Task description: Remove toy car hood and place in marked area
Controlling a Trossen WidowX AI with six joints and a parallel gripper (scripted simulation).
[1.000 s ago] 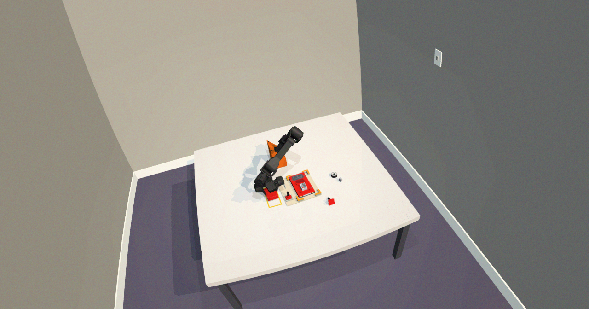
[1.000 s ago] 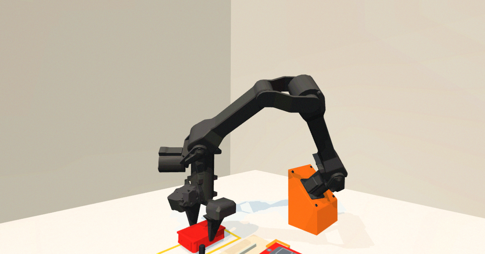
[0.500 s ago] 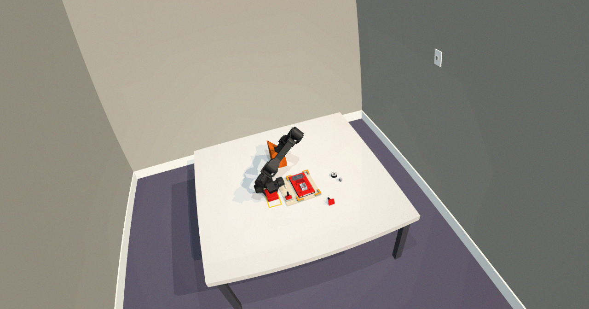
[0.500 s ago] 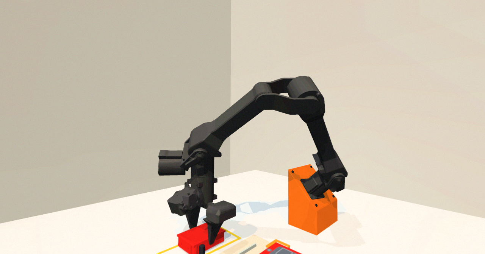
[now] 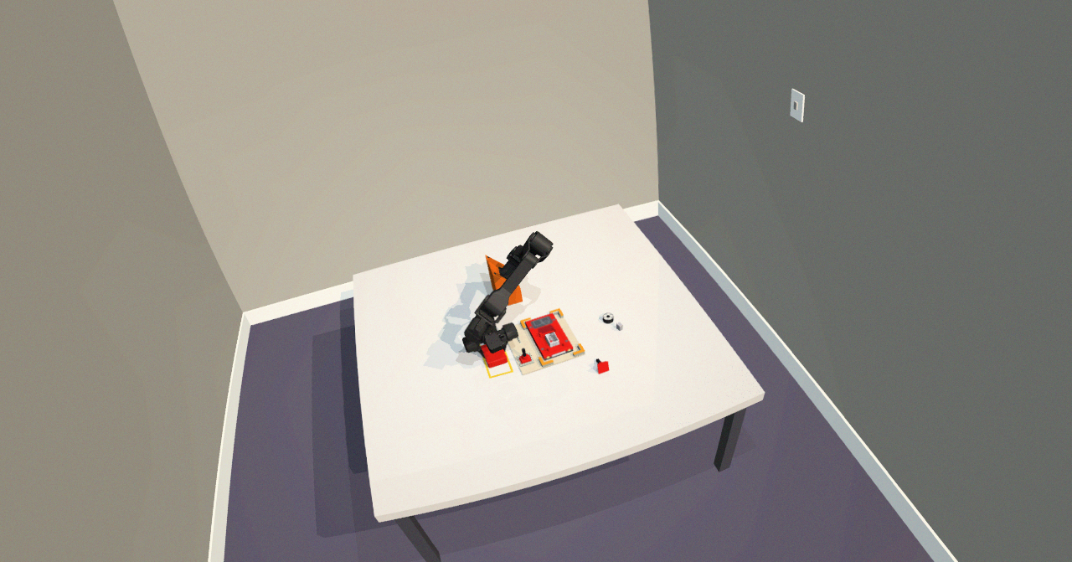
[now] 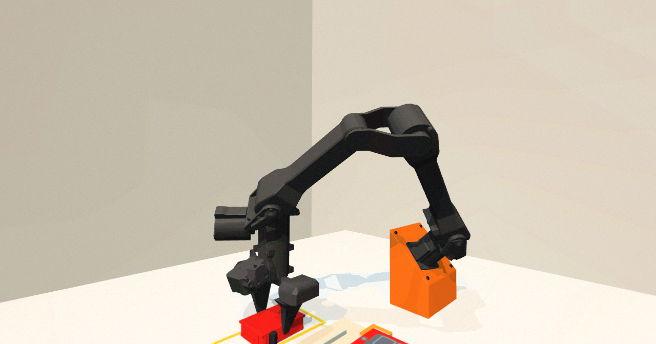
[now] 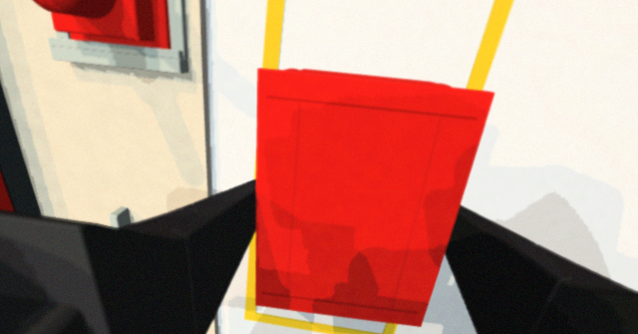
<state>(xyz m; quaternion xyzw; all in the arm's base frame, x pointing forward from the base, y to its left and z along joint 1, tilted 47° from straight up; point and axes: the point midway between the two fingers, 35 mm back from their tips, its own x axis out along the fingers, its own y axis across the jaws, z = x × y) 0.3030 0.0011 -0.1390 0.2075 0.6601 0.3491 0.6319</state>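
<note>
Right now the red hood is 1 cm above my gripper tip. Also, from my gripper tip: beige board 19 cm to the left, 2 cm behind; white wheel 43 cm to the left, 7 cm behind.
</note>
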